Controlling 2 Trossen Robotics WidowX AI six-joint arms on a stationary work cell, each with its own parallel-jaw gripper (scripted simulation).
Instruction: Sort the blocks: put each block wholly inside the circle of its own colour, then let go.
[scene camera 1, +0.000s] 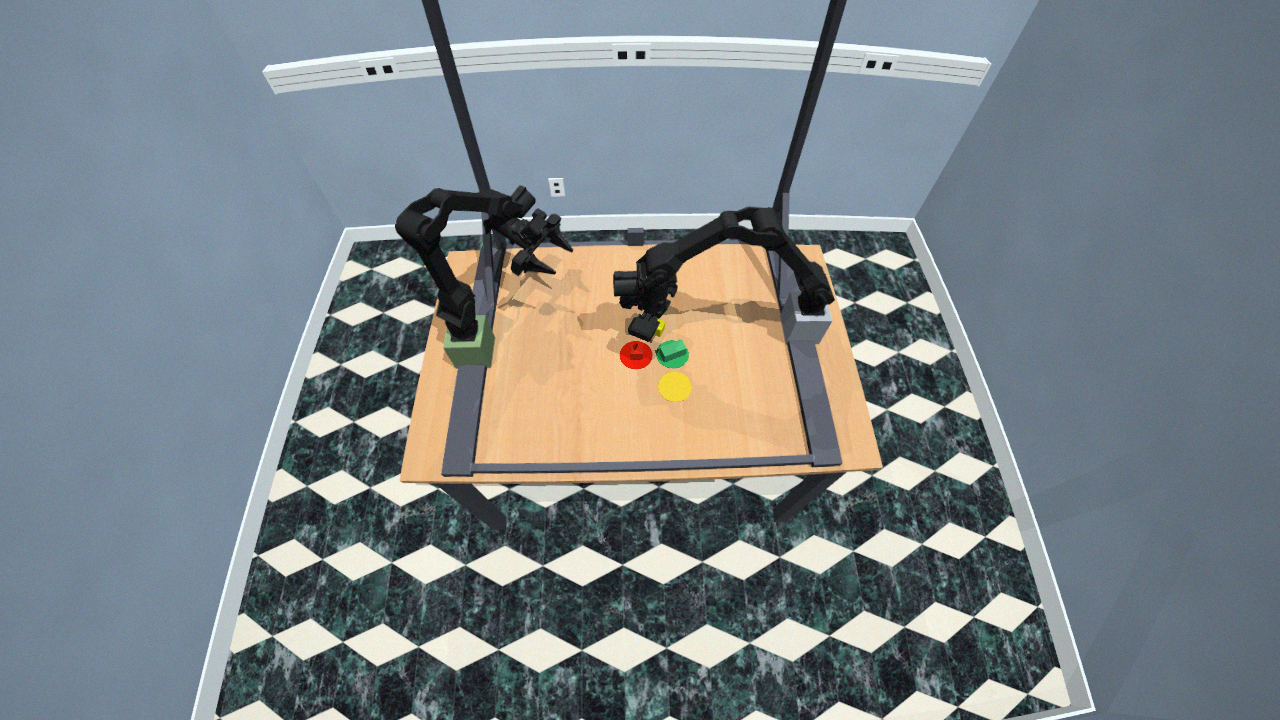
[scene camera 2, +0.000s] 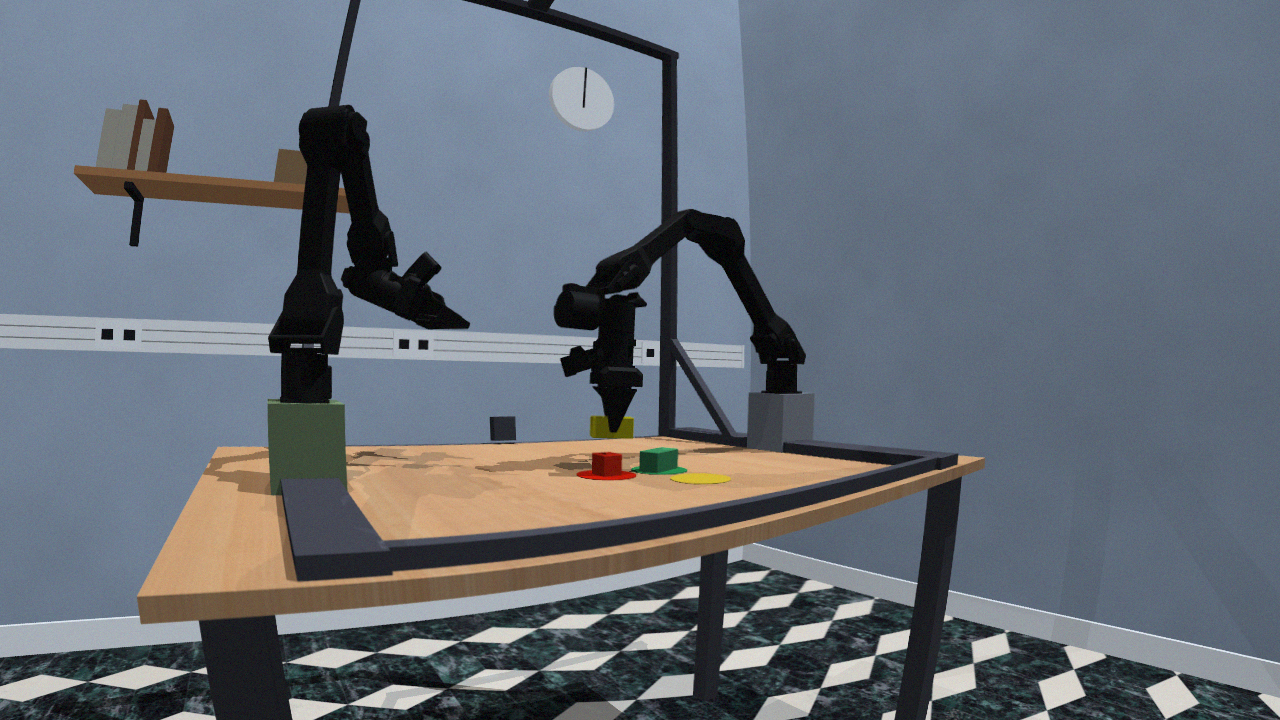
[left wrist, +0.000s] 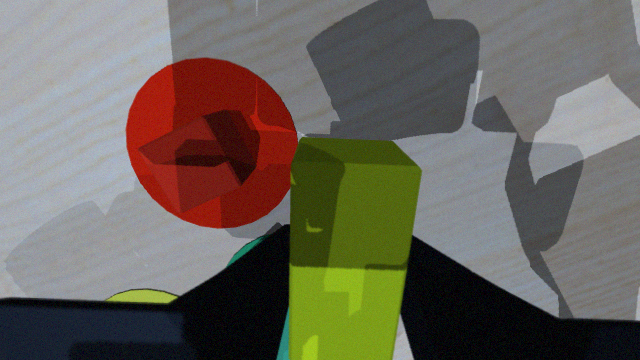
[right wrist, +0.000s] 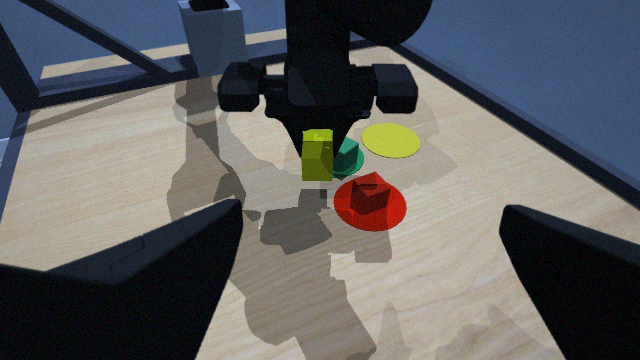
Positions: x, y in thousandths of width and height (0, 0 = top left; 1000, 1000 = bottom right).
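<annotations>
The right gripper is out of frame in the left wrist view, yet it appears in scene camera 1 (441, 365), scene camera 2 (364, 449) and the right wrist view (579, 599). The left gripper can be seen in the left wrist view (535, 662) and the right wrist view (496, 432), as well as in scene camera 1 (509, 453) and scene camera 2 (478, 599).
</annotations>
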